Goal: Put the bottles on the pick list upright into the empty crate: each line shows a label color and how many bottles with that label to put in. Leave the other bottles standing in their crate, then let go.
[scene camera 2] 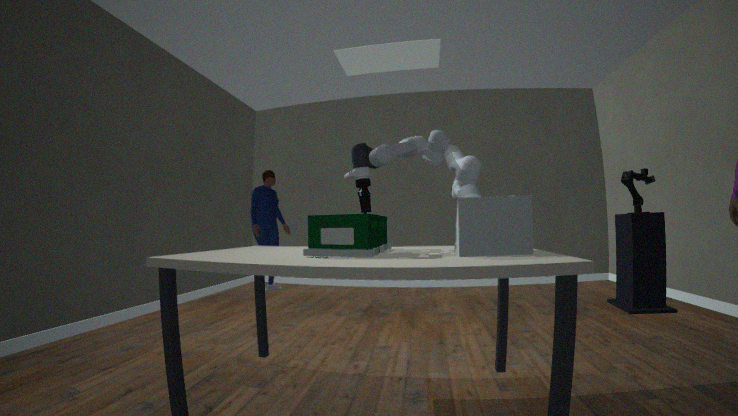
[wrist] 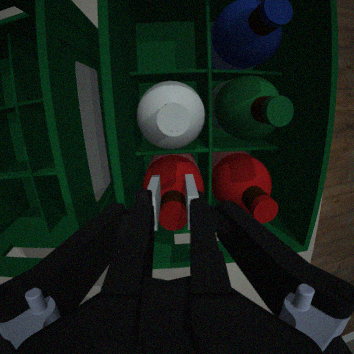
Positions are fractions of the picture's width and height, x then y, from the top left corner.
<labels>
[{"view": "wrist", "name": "my gripper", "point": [0.49, 0.53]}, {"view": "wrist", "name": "red bottle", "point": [0.49, 0.48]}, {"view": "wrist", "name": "red bottle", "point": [0.67, 0.50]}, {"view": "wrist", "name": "white bottle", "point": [0.48, 0.32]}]
</labels>
